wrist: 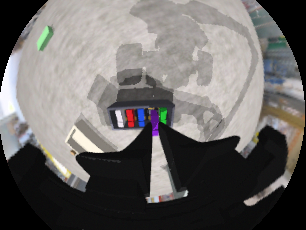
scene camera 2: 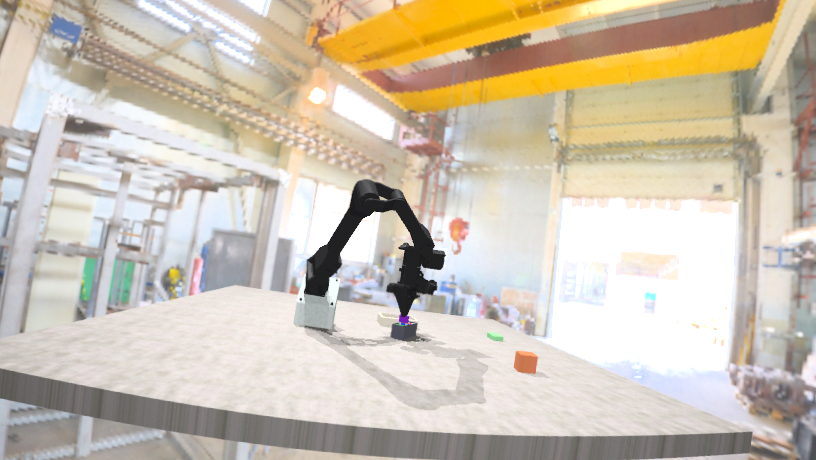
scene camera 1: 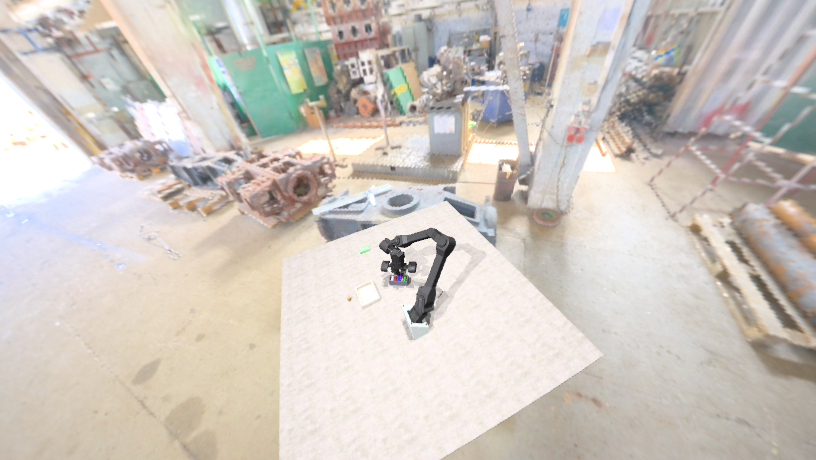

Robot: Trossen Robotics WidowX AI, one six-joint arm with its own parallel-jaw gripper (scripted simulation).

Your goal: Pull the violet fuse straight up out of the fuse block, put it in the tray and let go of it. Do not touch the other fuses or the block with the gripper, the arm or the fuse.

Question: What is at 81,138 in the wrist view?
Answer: A tray.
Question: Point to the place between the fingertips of my gripper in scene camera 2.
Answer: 404,316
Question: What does my gripper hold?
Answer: A violet fuse.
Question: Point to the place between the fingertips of my gripper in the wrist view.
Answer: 154,125
